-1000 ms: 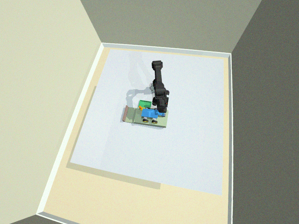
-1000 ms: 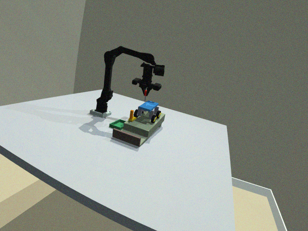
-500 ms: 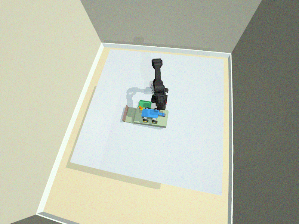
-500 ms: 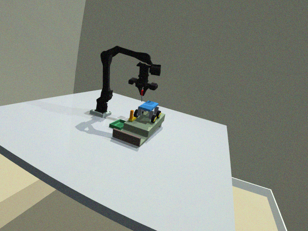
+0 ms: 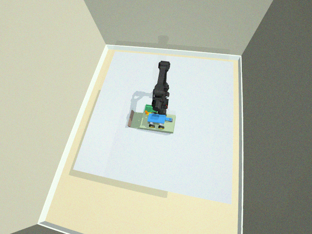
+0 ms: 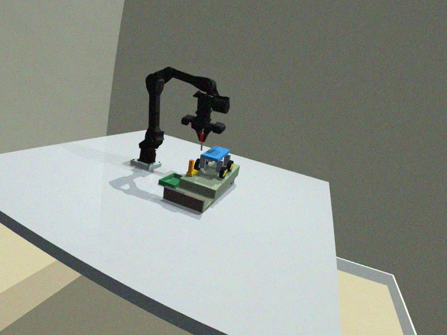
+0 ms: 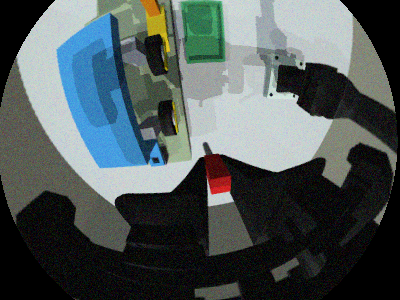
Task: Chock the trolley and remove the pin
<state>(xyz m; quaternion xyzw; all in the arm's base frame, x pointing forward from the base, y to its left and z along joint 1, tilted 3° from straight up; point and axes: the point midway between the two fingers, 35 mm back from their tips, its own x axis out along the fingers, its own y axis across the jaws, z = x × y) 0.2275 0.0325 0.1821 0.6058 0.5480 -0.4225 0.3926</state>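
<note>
Now: the green tray 4 cm behind my gripper tip, 15 cm to the right of it and 17 cm below it. Round my gripper tip: blue-topped trolley 9 cm ahead, 7 cm to the right, 5 cm below; red-headed stop pin right at my gripper tip; green ramp 9 cm ahead, 8 cm to the right, 12 cm below.
</note>
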